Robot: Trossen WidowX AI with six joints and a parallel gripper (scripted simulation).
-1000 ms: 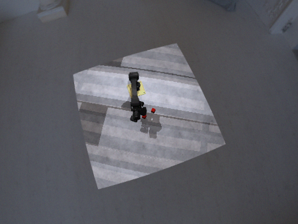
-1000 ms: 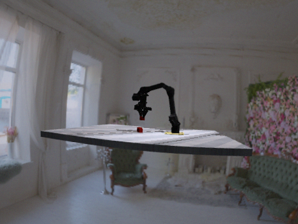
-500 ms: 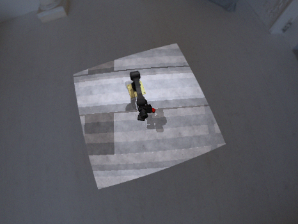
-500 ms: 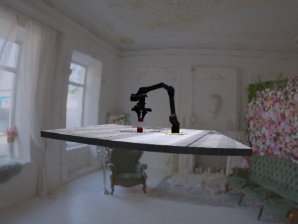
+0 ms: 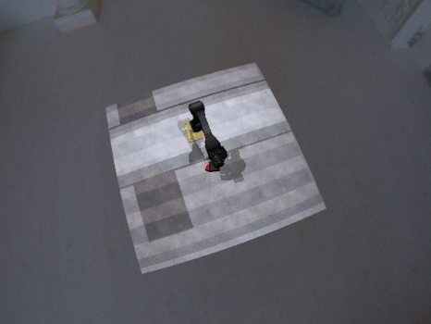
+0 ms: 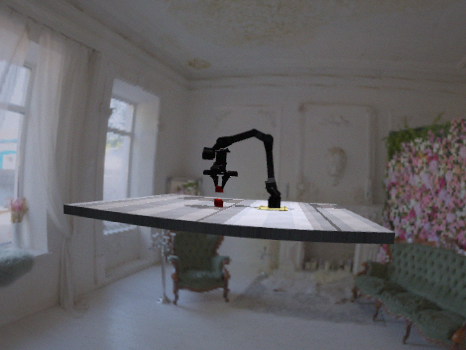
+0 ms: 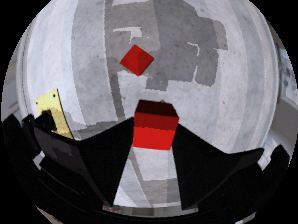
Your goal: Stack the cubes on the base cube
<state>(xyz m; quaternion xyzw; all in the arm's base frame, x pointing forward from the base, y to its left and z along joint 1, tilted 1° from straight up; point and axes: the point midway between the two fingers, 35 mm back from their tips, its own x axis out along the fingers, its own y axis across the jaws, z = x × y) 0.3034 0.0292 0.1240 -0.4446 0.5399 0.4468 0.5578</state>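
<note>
Now: the red cube 10 mm ahead of my gripper tip, 40 mm to the right of it and 80 mm below it.
</note>
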